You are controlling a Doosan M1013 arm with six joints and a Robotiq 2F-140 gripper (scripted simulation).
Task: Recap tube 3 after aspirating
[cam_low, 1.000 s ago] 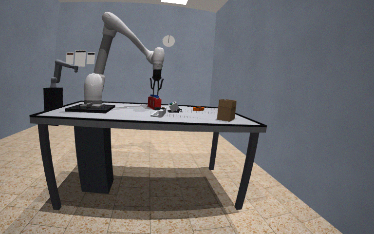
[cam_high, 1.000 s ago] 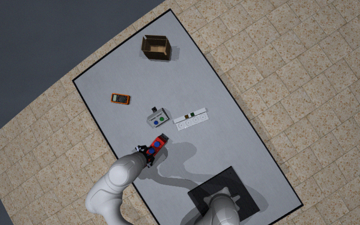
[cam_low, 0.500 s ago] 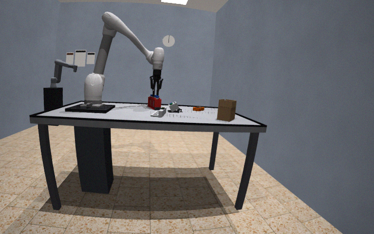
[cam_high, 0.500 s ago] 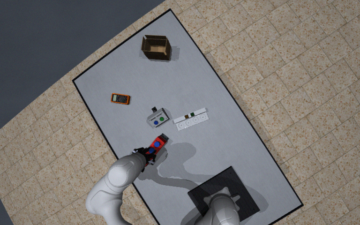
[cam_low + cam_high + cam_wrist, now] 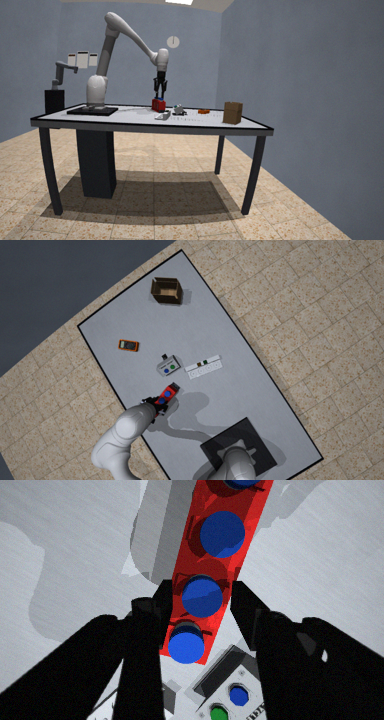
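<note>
The blue cap lies 3 cm below my hand. The rest, counted from my hand: key housing (16 cm ahead, 12 cm to the right, 9 cm below); green ready key (14 cm ahead, 14 cm to the right, 8 cm below); blue cycle key (14 cm ahead, 10 cm to the right, 8 cm below).
</note>
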